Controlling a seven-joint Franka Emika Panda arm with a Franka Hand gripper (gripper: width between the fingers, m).
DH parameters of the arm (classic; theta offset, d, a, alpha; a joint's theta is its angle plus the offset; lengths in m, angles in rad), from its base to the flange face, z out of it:
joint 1: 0 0.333 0 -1.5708
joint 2: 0 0 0 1.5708
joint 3: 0 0.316 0.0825 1.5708
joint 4: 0 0 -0.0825 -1.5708
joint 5: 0 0.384 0 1.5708
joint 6: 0 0 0.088 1.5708
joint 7: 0 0.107 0 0
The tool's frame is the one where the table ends.
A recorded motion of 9 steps. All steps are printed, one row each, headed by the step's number.
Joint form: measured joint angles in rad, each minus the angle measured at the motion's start. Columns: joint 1, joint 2, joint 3, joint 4, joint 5, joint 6, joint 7.
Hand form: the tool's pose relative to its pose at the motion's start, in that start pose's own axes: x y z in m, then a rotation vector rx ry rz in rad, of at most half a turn. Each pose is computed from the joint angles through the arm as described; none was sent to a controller.
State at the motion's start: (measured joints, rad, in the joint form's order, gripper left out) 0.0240 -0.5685 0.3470 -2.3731 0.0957 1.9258 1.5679
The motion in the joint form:
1: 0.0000 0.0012 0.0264 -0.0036 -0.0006 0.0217 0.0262
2: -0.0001 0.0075 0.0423 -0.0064 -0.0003 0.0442 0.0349
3: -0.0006 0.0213 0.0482 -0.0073 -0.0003 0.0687 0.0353
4: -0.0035 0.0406 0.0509 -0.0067 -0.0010 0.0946 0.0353
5: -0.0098 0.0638 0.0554 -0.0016 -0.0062 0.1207 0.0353
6: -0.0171 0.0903 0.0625 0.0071 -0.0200 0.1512 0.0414
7: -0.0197 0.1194 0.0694 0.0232 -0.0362 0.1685 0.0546
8: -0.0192 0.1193 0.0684 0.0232 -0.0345 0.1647 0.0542
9: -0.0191 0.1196 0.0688 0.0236 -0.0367 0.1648 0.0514
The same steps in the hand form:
1: -0.0114 -0.0012 0.0014 0.0153 0.0114 0.0024
2: -0.0182 -0.0035 0.0039 0.0281 0.0155 -0.0034
3: -0.0205 -0.0077 0.0078 0.0381 0.0133 -0.0089
4: -0.0204 -0.0132 0.0129 0.0457 0.0088 -0.0102
5: -0.0196 -0.0200 0.0177 0.0540 0.0077 -0.0122
6: -0.0194 -0.0283 0.0220 0.0673 0.0133 -0.0141
7: -0.0213 -0.0366 0.0250 0.0732 0.0186 -0.0154
8: -0.0211 -0.0362 0.0253 0.0695 0.0170 -0.0145
9: -0.0213 -0.0363 0.0252 0.0697 0.0190 -0.0188

